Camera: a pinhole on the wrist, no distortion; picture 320 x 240 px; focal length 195.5 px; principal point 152.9 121.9 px. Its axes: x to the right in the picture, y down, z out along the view. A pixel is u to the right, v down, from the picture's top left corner.
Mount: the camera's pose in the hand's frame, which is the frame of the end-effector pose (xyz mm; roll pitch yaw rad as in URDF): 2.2 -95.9 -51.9 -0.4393 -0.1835 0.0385
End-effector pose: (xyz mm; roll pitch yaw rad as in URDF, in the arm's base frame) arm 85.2 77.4 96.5 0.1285 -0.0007 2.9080
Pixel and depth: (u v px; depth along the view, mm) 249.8 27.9 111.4
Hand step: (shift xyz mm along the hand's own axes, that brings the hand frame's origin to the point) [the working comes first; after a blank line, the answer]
In the camera's frame: 55.2 -53.6 111.4

34.0 -95.8 79.7
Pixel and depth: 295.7 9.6 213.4
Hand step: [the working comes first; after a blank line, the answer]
In the camera's frame: 155.9 -122.6 213.4

111.4 -111.9 217.7
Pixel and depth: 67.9 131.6 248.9
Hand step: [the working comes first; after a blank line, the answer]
In the camera's frame: -108.2 12.3 248.9

-148.7 15.4 144.7
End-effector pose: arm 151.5 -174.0 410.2 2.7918 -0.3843 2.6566
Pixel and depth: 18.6 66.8 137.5
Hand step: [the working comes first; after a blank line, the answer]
In the camera's frame: -94.5 -38.8 137.5

-117.2 -77.1 69.4
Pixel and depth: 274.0 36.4 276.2
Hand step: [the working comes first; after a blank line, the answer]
In the camera's frame: 171.1 -120.8 276.2

115.0 -83.4 275.6
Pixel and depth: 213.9 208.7 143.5
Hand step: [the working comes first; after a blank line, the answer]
In the camera's frame: 44.8 63.7 143.5

22.9 23.7 57.3
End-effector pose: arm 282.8 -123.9 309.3 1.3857 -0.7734 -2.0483
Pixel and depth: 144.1 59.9 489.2
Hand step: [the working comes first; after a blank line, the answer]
In the camera's frame: -22.0 -155.1 489.2

-114.8 -32.7 444.3
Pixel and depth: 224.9 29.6 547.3
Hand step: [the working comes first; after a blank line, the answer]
In the camera's frame: 201.6 -258.4 547.3

89.9 -93.6 579.9
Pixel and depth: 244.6 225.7 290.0
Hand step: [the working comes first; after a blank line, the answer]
In the camera's frame: 136.0 154.0 290.0

89.8 170.4 166.6
